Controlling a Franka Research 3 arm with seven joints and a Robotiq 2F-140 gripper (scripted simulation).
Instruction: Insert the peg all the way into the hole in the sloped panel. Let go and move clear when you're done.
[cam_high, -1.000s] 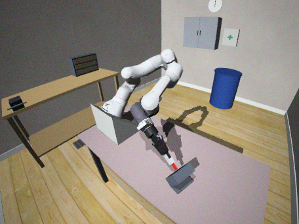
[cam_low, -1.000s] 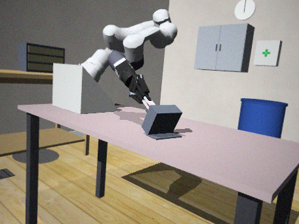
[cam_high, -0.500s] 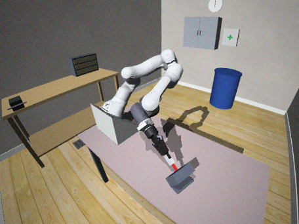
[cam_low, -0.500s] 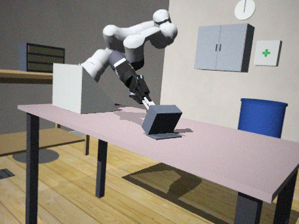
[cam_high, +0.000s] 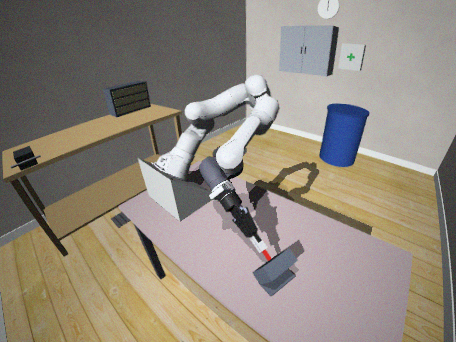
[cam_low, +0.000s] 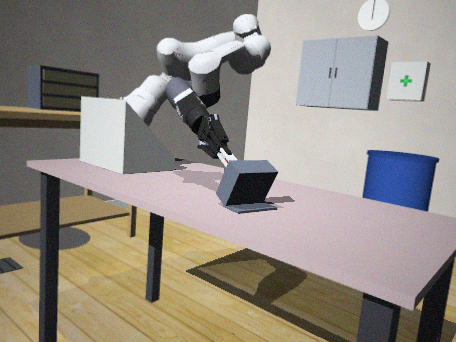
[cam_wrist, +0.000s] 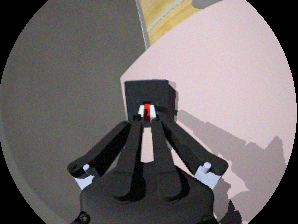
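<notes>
Now: hand 3 cm short of the red peg and 2 cm above it.
</notes>
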